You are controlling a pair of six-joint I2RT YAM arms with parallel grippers.
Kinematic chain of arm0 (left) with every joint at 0, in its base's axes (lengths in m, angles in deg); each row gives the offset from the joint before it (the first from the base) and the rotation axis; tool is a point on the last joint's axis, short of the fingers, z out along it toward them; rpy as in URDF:
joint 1: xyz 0 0 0.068 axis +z
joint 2: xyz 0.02 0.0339 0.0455 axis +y
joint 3: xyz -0.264 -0.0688 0 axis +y
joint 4: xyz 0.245 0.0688 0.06 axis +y
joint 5: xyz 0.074 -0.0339 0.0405 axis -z
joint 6: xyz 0.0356 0 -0.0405 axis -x
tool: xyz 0 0 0 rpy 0 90 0
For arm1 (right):
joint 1: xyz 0 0 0.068 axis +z
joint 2: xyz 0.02 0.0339 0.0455 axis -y
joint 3: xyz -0.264 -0.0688 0 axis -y
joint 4: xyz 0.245 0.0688 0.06 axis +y
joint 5: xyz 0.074 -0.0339 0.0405 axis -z
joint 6: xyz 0.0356 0 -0.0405 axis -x
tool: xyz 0 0 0 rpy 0 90 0
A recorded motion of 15 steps. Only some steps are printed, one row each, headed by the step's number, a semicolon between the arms.
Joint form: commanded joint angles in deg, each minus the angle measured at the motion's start. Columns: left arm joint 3, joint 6, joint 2, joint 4, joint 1, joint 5; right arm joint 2, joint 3, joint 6, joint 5, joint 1, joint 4.
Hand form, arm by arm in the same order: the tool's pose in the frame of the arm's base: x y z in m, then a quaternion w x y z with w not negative. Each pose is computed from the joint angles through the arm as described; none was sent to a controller.
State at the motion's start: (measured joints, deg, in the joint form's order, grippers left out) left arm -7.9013 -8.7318 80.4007 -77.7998 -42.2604 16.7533; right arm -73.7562 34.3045 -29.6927 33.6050 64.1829 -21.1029
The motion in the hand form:
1: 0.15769 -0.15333 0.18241 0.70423 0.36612 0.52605 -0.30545; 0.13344 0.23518 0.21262 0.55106 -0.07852 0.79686 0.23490
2: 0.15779 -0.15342 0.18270 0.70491 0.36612 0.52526 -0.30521; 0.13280 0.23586 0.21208 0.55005 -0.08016 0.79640 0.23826
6: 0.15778 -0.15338 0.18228 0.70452 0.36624 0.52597 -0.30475; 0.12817 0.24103 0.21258 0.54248 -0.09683 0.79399 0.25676
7: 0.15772 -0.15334 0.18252 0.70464 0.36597 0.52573 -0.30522; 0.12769 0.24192 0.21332 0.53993 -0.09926 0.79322 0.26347
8: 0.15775 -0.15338 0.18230 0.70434 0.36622 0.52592 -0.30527; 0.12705 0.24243 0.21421 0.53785 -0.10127 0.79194 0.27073
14: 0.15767 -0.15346 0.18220 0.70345 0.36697 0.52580 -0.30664; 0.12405 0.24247 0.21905 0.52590 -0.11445 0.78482 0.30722
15: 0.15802 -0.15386 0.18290 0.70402 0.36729 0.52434 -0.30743; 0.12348 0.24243 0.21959 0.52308 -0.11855 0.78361 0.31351
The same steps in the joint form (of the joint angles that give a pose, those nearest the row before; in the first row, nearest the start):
1: -1.76 0.41 0.02 -3.68 0.69 -0.32; -1.04 -1.75 0.65 0.69 0.50 -1.16
2: -1.81 0.36 0.02 -3.73 0.69 -0.32; -1.18 -1.85 0.60 0.42 0.66 -1.53
6: -1.77 0.33 0.10 -3.75 0.69 -0.36; -1.60 -1.62 0.76 -1.42 1.80 -2.28
7: -1.77 0.39 0.02 -3.73 0.69 -0.34; -1.60 -1.52 0.60 -2.13 1.89 -2.44
8: -1.77 0.38 0.10 -3.76 0.69 -0.32; -1.49 -1.52 0.46 -2.83 1.98 -2.70
14: -1.77 0.46 0.11 -3.73 0.69 -0.14; -0.31 -1.83 -0.01 -6.94 2.09 -3.70
15: -1.93 0.47 0.11 -3.73 0.69 -0.01; -0.12 -1.92 0.01 -7.83 2.09 -3.85

